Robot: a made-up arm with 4 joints.
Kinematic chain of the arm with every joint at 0, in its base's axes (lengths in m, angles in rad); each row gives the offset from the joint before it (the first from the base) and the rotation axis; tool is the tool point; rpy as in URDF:
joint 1: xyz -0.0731 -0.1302 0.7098 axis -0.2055 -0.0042 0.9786
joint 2: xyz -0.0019 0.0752 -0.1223 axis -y
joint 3: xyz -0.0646 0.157 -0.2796 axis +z
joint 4: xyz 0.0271 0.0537 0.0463 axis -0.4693 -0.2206 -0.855
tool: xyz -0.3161 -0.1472 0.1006 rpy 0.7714 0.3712 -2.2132
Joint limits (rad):
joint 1: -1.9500..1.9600
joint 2: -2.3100..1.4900
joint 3: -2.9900..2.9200
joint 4: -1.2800..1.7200
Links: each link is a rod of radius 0.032 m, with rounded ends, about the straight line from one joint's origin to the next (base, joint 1, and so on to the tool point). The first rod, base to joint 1, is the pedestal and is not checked.
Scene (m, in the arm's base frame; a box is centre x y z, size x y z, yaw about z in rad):
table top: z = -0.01
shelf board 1: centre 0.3 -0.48 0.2 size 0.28 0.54 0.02 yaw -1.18
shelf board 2: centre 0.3 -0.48 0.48 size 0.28 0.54 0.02 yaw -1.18
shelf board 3: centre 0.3 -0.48 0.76 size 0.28 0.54 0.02 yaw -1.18
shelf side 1: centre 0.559 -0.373 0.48 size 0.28 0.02 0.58 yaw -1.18
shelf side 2: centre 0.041 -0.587 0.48 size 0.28 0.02 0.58 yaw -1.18
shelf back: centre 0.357 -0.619 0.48 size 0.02 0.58 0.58 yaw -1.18
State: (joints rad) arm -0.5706 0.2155 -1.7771 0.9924
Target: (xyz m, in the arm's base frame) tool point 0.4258 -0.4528 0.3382
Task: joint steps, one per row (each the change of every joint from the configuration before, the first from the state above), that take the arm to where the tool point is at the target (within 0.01 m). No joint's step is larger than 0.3 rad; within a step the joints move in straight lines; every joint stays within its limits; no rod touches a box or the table.
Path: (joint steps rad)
1: -0.2333 -0.1021 -0.2211 0.1594
2: -0.2333 -0.1021 -0.2212 0.1595
3: -0.2055 0.0473 0.2630 0.1022
4: -0.2056 0.0472 0.2630 0.1021
5: -0.2056 0.0473 0.2629 0.1022
6: -0.2056 0.0472 0.2630 0.1022

